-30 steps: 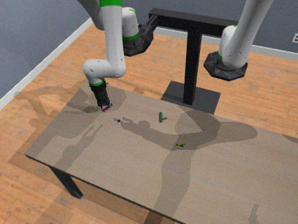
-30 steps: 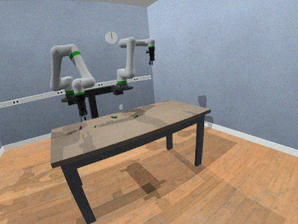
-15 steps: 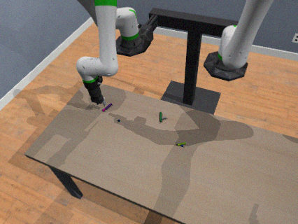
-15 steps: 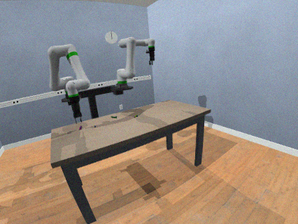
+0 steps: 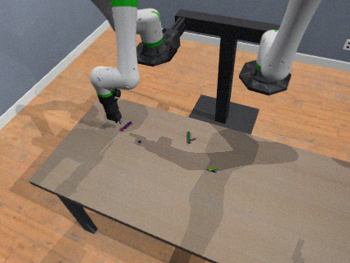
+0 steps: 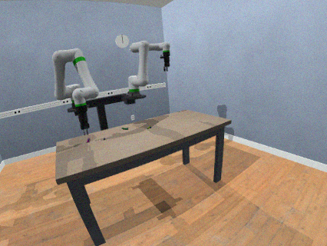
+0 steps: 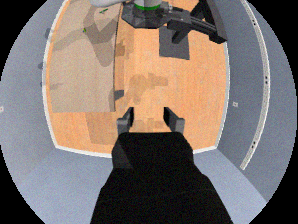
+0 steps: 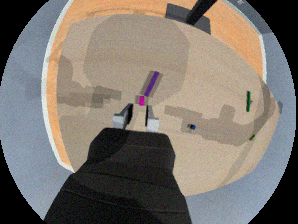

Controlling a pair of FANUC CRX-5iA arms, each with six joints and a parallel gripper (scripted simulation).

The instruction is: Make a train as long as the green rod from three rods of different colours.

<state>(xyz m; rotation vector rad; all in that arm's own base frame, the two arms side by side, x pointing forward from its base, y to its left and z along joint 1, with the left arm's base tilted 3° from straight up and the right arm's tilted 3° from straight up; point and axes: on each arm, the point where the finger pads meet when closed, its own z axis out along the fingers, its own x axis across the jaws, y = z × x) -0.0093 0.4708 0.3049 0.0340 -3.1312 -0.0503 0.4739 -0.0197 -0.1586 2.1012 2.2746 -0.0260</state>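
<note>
Right now the magenta rod is 80 mm below my right hand and 10 mm behind it. From my right hand the other things lie so: green rod (390 mm to the left, 100 mm behind, 80 mm below); purple rod (80 mm below, 50 mm behind, 10 mm to the left); grey rod (420 mm to the left, 100 mm behind, 80 mm below).
</note>
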